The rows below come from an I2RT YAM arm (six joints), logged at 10 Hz.
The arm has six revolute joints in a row. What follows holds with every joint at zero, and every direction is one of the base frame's. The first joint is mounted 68 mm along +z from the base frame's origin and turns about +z. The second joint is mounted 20 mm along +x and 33.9 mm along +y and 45.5 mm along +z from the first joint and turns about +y. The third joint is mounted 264 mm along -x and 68.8 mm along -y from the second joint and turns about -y. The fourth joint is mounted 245 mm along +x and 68.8 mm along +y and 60 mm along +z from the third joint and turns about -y. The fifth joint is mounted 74 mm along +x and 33.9 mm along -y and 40.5 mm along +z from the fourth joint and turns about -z. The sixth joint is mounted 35.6 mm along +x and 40.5 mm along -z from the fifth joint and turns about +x. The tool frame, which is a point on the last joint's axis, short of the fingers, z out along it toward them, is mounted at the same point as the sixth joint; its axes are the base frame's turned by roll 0, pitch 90 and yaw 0 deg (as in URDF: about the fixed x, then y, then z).
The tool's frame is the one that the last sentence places.
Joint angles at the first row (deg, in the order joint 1, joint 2, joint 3, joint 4, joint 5, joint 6):
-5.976 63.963 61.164 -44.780 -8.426 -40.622
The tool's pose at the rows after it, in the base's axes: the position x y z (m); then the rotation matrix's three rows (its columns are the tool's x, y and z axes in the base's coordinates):
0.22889 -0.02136 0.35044; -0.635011 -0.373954 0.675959; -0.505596 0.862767 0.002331; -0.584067 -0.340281 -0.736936
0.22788 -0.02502 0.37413; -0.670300 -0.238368 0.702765; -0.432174 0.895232 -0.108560; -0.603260 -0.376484 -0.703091
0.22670 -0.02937 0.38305; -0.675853 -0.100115 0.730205; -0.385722 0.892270 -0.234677; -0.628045 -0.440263 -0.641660
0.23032 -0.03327 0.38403; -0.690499 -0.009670 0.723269; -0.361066 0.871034 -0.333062; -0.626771 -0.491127 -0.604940
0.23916 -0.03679 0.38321; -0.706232 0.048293 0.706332; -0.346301 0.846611 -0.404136; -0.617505 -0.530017 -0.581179
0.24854 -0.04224 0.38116; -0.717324 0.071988 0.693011; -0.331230 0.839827 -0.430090; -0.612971 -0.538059 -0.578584
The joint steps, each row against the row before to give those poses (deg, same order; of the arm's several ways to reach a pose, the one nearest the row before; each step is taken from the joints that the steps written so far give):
0.000 2.694 9.140 -6.504 4.257 5.839
0.022 0.492 5.072 -1.653 6.179 4.804
-0.024 -0.938 0.160 3.089 7.044 2.609
0.002 0.308 -0.350 2.441 5.776 0.893
0.000 1.593 0.304 2.055 4.342 0.214
-0.883 1.947 0.668 1.211 0.964 0.063

